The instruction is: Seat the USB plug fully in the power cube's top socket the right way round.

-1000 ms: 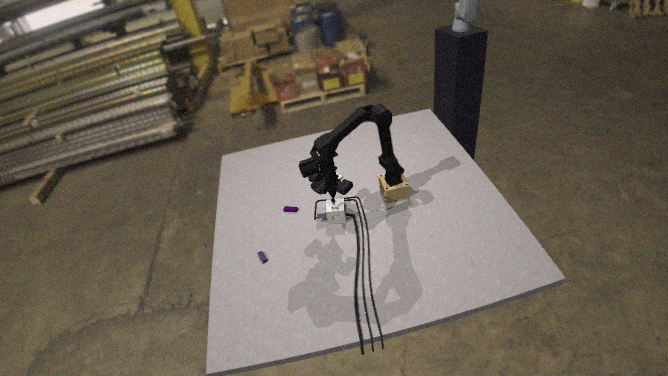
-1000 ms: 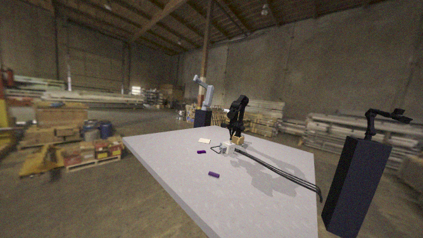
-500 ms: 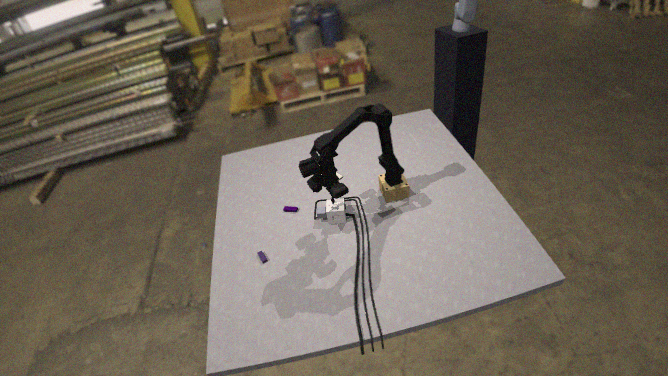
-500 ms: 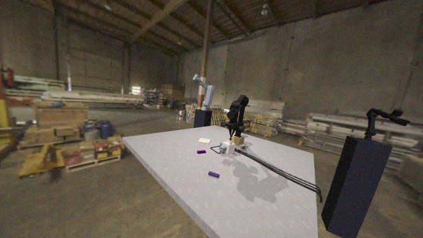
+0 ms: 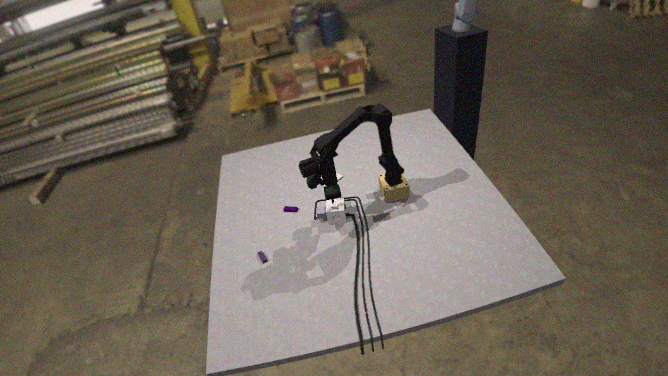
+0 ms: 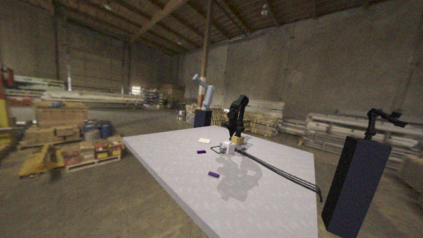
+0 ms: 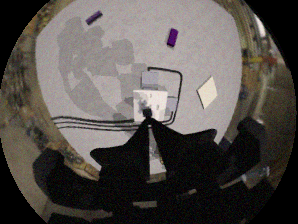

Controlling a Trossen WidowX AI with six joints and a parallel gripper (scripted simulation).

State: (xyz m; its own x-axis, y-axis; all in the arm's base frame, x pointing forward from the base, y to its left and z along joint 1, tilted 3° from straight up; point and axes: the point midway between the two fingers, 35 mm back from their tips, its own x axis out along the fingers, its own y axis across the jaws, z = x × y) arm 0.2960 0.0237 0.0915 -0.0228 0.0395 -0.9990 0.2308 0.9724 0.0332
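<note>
Right now my gripper tip is 20 mm above the USB plug. From my gripper tip the other things lie so: white card: 280 mm to the right, 130 mm below, 60 mm behind.
</note>
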